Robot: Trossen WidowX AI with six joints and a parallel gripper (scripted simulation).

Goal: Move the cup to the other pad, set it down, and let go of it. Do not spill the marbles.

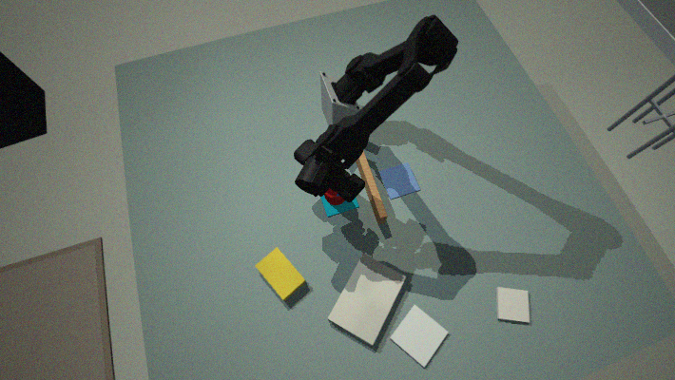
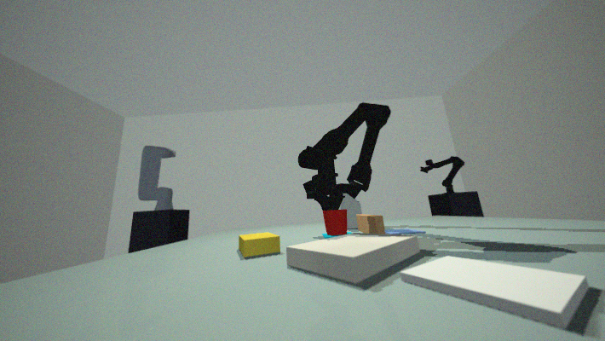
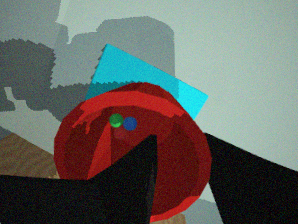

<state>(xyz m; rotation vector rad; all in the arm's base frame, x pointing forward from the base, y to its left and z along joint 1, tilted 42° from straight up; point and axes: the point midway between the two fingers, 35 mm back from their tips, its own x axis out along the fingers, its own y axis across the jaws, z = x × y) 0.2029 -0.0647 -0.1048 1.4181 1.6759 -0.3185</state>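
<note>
The red cup lies 20 mm ahead of my gripper tip, 10 mm to the left of it and 10 mm below it. Round my gripper tip: blue marble 30 mm ahead, 20 mm to the left, 30 mm below; then green marble 40 mm ahead, 20 mm to the left, 30 mm below; then cyan pad 30 mm ahead, 20 mm to the left, 50 mm below.
</note>
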